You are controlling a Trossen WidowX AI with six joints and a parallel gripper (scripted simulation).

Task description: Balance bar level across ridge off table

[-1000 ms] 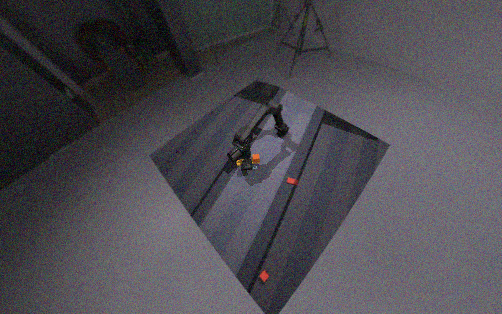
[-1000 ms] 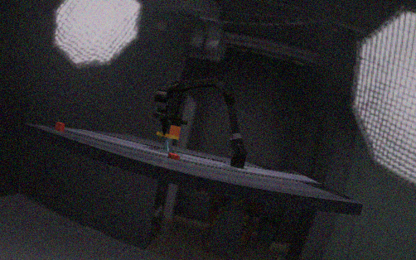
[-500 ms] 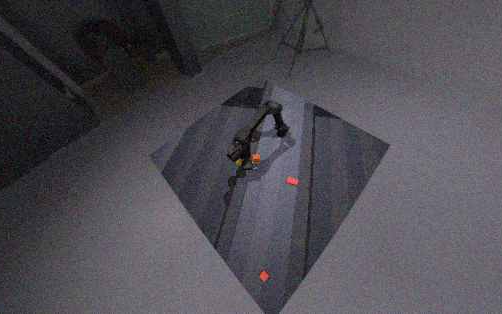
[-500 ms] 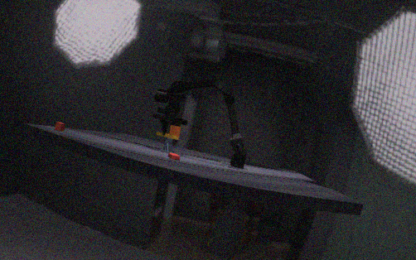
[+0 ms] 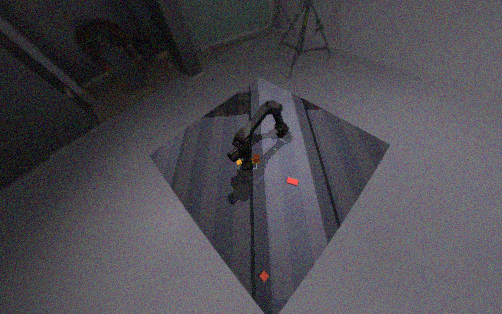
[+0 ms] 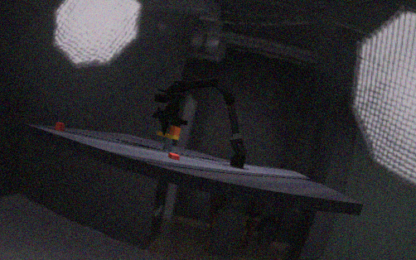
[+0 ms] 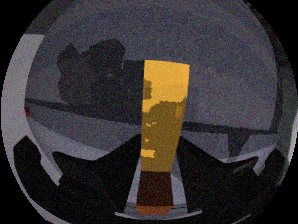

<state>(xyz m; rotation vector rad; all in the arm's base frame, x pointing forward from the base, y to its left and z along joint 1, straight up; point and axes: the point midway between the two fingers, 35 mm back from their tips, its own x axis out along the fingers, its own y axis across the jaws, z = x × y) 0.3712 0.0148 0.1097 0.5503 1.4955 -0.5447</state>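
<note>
The pale piece is 20 mm to the left of my gripper tip, 20 mm behind it and 10 mm below it.
</note>
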